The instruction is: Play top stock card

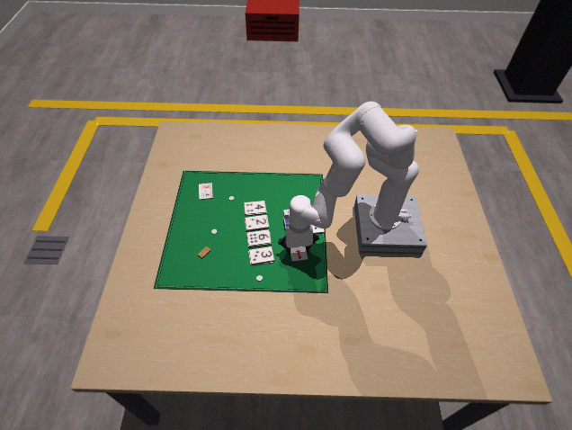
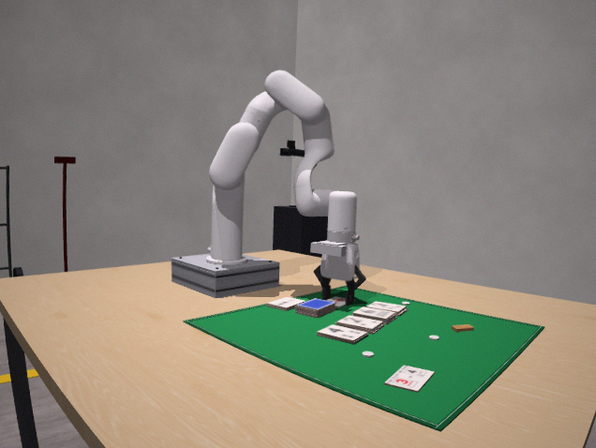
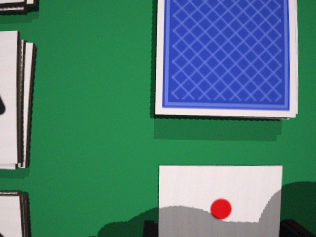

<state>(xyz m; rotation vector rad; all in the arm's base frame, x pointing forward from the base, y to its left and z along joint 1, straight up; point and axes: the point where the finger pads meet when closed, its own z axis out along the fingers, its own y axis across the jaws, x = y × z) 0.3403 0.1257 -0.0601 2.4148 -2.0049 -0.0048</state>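
My gripper is now 21 cm short of the green mat, 12 cm to the left of it and 3 cm above it. The rest, counted from my hand: brown block (36 cm ahead, 2 cm to the left, 1 cm below).
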